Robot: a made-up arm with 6 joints. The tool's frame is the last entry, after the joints.
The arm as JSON. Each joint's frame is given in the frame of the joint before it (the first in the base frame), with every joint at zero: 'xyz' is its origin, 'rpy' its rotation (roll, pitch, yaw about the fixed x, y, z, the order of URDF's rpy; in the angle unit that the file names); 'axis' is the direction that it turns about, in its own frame. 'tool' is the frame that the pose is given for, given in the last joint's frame.
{
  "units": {
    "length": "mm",
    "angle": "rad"
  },
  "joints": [
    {
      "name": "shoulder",
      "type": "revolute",
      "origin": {
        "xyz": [
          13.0,
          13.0,
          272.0
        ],
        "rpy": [
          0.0,
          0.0,
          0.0
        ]
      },
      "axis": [
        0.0,
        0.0,
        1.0
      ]
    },
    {
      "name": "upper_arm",
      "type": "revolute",
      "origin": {
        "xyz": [
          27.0,
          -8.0,
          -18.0
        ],
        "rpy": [
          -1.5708,
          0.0,
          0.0
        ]
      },
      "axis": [
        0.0,
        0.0,
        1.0
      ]
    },
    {
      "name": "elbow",
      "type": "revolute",
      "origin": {
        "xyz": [
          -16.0,
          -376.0,
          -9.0
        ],
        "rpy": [
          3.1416,
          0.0,
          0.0
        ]
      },
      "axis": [
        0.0,
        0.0,
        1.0
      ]
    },
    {
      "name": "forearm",
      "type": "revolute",
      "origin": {
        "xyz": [
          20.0,
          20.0,
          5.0
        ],
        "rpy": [
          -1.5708,
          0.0,
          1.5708
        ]
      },
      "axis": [
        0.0,
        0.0,
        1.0
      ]
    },
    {
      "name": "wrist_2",
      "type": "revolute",
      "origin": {
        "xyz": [
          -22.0,
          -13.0,
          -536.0
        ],
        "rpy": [
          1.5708,
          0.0,
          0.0
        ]
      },
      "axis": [
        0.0,
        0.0,
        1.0
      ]
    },
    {
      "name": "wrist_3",
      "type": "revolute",
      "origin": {
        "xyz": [
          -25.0,
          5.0,
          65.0
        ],
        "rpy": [
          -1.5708,
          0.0,
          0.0
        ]
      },
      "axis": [
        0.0,
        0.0,
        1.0
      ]
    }
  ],
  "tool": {
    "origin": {
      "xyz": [
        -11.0,
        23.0,
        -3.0
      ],
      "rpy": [
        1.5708,
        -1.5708,
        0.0
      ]
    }
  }
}
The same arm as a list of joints. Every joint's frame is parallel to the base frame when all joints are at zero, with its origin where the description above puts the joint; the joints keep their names.
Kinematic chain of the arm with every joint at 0, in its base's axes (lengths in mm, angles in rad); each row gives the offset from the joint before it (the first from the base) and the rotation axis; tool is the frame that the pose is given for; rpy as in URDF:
shoulder: xyz 13 13 272 axis +z
upper_arm: xyz 27 -8 -18 axis +y
elbow: xyz -16 -9 376 axis -y
forearm: xyz 20 -5 20 axis -x
wrist_2: xyz 536 -13 -22 axis -y
wrist_3: xyz -5 -65 -25 axis -x
tool: xyz 3 23 -11 rpy -1.5708 0 3.1416

